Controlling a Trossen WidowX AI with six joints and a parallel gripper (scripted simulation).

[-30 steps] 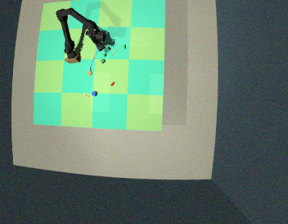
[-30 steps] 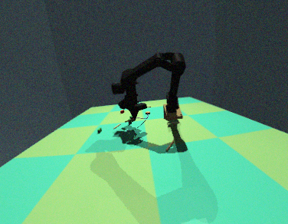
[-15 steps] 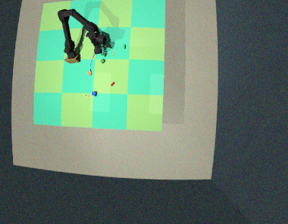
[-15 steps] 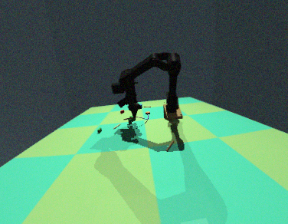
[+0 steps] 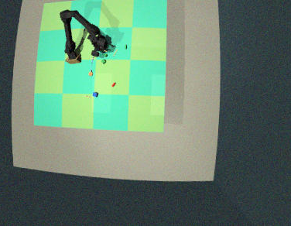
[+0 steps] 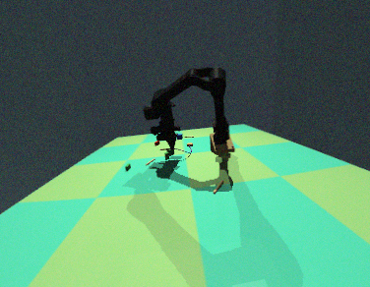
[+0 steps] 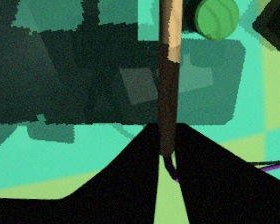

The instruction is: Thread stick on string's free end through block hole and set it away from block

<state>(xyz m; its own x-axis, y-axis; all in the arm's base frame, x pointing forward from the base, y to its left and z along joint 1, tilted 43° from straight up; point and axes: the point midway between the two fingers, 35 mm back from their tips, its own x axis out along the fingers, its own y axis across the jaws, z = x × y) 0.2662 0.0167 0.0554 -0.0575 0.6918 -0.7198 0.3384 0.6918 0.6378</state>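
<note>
The small green cylinder is 30 mm ahead of my gripper tip, 40 mm to the right of it and 40 mm below it. Round my gripper tip: red piece (100 mm ahead, 320 mm to the right, 50 mm below); then small dark piece (220 mm ahead, 30 mm to the left, 50 mm below); then round button (120 mm behind, 200 mm to the right, 50 mm below).
</note>
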